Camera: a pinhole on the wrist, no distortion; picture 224 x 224 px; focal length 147.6 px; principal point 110.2 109.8 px. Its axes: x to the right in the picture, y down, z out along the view. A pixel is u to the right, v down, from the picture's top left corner.
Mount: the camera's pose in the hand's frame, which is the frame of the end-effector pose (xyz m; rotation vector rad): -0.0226 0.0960 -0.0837 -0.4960 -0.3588 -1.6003
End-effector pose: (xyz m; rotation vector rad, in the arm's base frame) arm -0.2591 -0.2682 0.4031 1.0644 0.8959 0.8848
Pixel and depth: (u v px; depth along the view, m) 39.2 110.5 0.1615
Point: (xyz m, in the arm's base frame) -0.2853 -0.2157 0.6411
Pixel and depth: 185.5 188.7 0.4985
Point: 0.2461 -0.1359 0.5656
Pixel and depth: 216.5 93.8 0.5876
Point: 0.3039 -0.5116 0.5977
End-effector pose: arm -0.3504 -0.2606 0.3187 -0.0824 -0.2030 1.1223
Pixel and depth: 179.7 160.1 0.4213
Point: -0.4746 -0.0803 0.6773
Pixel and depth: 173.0 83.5 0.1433
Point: -0.4858 -0.2442 0.3646
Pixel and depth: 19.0 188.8 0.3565
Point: -0.6780 0.1224 0.3622
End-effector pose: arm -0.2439 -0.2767 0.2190 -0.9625 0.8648 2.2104
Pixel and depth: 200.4 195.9 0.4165
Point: -0.5953 0.0280 0.2531
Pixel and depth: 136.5 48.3 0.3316
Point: -0.4280 -0.2732 0.5213
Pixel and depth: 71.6 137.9 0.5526
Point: -0.8007 -0.3226 0.4310
